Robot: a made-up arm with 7 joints.
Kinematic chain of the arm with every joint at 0, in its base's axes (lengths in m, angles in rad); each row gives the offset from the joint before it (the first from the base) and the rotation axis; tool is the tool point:
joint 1: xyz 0 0 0 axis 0 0.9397 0.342
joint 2: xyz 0 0 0 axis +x
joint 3: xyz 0 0 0 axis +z
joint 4: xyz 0.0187 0 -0.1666 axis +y
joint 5: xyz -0.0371 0 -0.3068 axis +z
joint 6: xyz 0 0 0 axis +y
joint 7: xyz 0 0 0 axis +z
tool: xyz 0 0 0
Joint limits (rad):
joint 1: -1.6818..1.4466
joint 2: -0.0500..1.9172
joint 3: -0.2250..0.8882
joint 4: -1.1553..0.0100
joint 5: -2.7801..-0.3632
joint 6: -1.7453..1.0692
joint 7: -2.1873..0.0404
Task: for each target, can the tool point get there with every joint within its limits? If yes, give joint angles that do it. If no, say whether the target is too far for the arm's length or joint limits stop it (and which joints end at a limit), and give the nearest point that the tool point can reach.
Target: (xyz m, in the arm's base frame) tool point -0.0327 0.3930 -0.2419
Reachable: yes | joints 0.5944 0.8640 0.4863 -0.7414 -1.2337 -0.0556 -0.5823
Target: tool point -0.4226 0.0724 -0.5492
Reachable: no: too far | nearest point -0.2891 0.0495 -0.3757 | short by 0.220 m
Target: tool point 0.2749 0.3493 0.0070
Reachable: yes | joints -0.1381 1.5731 -0.1100 -1.0076 -1.8429 -1.0351 -1.7991
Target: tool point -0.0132 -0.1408 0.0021
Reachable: no: joint limits stop it (at a limit: joint 1, joint 2, joint 3, joint 4) | nearest point 0.2418 -0.2780 0.2244 | short by 0.365 m
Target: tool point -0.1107 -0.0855 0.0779
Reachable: no: joint limits stop it (at a limit: joint 1, joint 2, joint 4) | nearest point -0.4343 -0.1634 -0.0943 | short by 0.375 m
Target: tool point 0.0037 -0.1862 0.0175
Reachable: no: joint limits stop it (at a limit: joint 1, joint 2, joint 3, joint 4) | nearest point 0.2418 -0.2780 0.2244 | short by 0.329 m
